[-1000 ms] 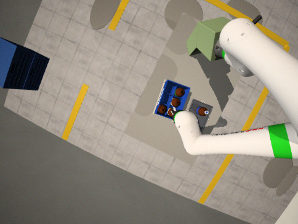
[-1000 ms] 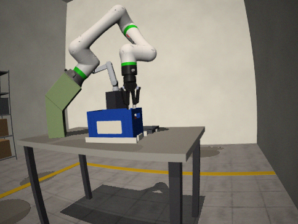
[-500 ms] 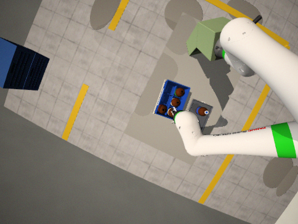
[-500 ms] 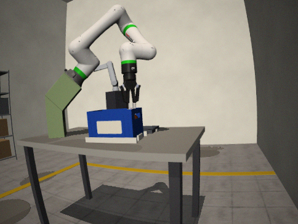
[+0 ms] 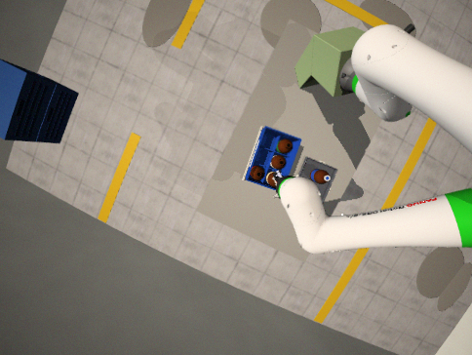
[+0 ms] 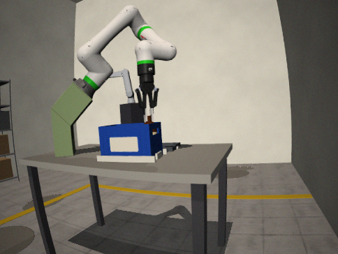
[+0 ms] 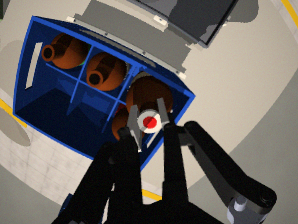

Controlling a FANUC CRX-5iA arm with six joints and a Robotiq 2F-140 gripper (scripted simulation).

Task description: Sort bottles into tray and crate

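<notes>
Right now the bottle is 190 mm behind my hand, 180 mm to the left of it and 130 mm below it. Round my hand: crate: 60 mm behind, 80 mm to the right, 130 mm below; tray: 140 mm behind, 200 mm to the left, 200 mm below.
</notes>
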